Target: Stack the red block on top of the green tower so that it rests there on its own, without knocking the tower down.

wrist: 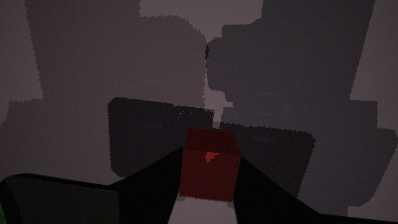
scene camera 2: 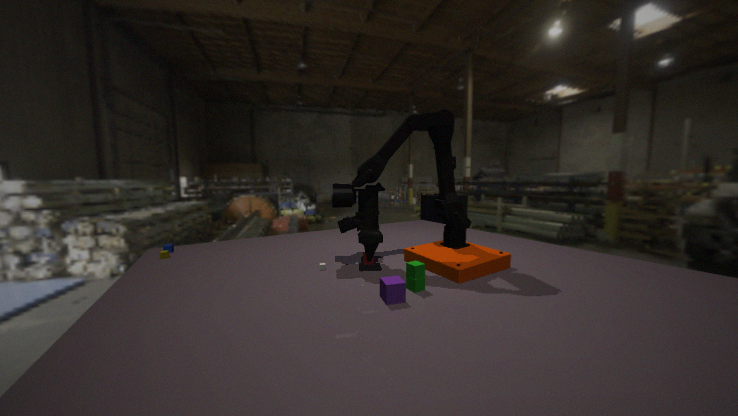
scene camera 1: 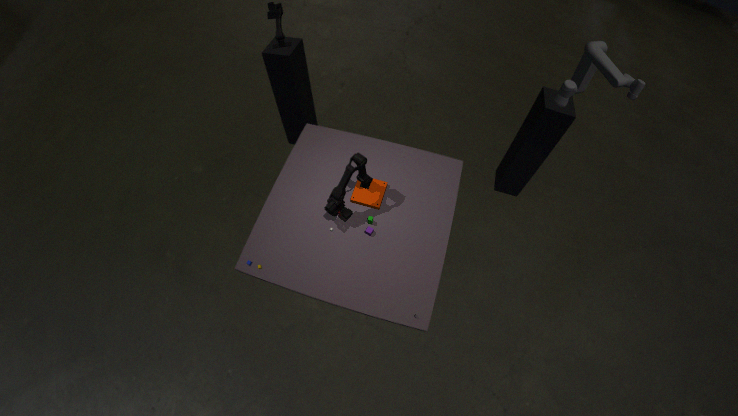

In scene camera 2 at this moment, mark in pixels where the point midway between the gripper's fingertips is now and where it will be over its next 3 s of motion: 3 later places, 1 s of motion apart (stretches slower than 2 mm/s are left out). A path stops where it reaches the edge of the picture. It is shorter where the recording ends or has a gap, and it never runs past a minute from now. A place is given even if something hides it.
My gripper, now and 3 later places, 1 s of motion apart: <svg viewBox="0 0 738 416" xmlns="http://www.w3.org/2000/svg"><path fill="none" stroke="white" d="M368 259L368 222L381 226L415 239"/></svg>
